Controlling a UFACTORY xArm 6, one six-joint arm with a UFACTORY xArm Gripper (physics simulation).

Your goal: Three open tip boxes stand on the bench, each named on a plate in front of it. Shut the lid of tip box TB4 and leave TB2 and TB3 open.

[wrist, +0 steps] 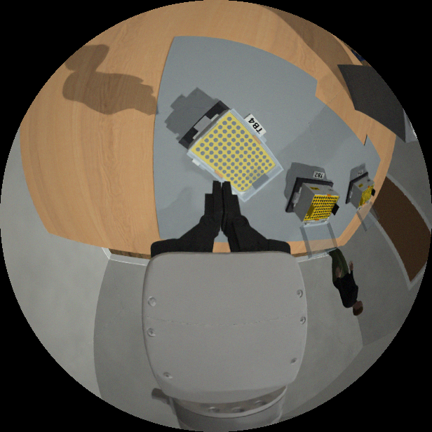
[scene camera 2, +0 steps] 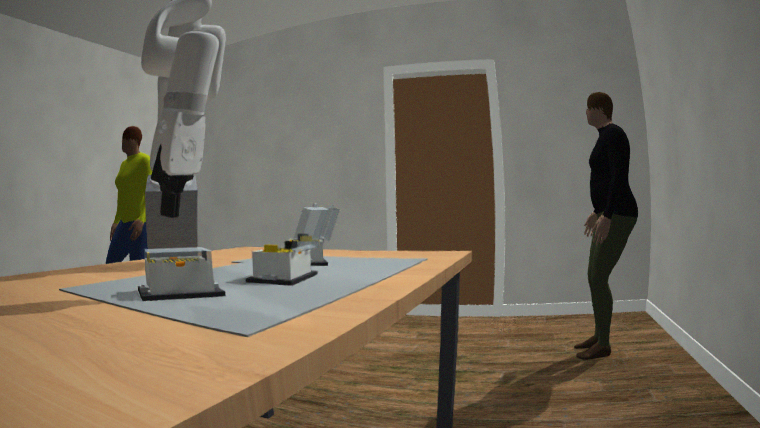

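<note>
Tip box TB4 stands nearest in the scene view, its nameplate readable in the wrist view. Its clear lid lies down over the yellow tip rack. Tip box TB2 is open, its clear lid swung back. The farthest box, with a plate too small to read, is TB3 by elimination; its lid stands open. My gripper is shut and empty, above TB4, near its lid's edge in the wrist view.
The boxes stand on a grey mat on the wooden bench. A person in black stands beyond the bench near the door. A person in yellow-green stands behind the arm.
</note>
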